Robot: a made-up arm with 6 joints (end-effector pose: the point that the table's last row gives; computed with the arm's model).
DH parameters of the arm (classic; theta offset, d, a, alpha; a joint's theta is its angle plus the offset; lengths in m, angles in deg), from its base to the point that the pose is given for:
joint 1: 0 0.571 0 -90
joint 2: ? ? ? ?
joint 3: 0 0 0 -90
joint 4: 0 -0.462 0 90
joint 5: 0 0.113 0 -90
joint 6: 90 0 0 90
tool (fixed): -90 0 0 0
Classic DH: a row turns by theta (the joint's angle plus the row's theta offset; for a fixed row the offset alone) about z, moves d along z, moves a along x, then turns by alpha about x.
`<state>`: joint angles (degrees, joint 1 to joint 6).
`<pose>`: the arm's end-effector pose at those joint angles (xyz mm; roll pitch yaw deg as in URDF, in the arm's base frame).
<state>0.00 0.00 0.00 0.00 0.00 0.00</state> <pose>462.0 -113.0 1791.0 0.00 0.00 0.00</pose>
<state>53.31 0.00 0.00 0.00 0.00 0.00</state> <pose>366.7 303.0 1791.0 0.00 0.00 53.31</pose>
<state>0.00 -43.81 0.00 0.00 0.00 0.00</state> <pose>-511.2 -113.0 1771.2 0.00 -43.81 0.00</pose>
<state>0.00 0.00 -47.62 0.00 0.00 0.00</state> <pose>311.4 -113.0 1449.7 0.00 47.62 0.00</pose>
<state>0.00 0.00 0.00 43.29 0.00 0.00</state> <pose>462.0 -82.3 1868.5 -43.29 0.00 0.00</pose>
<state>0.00 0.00 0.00 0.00 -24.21 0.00</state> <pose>462.0 -113.0 1791.0 0.00 24.21 0.00</pose>
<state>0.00 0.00 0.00 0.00 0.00 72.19</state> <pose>462.0 -113.0 1791.0 -72.19 0.00 0.00</pose>
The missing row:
joint 2: -90 0 1.22 180
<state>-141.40 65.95 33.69 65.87 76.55 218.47</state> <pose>-1247.9 -937.0 908.8 89.37 -12.24 -76.14</pose>
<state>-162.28 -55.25 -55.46 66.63 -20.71 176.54</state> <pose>500.8 207.1 1368.4 115.40 8.26 178.57</pose>
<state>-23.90 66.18 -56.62 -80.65 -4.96 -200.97</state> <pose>698.4 -329.6 735.8 94.27 56.08 147.31</pose>
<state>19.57 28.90 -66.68 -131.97 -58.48 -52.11</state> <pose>409.1 225.6 1187.4 -122.82 35.15 70.39</pose>
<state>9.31 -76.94 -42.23 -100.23 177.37 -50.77</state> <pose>-738.8 -100.8 1018.3 132.35 35.14 -167.52</pose>
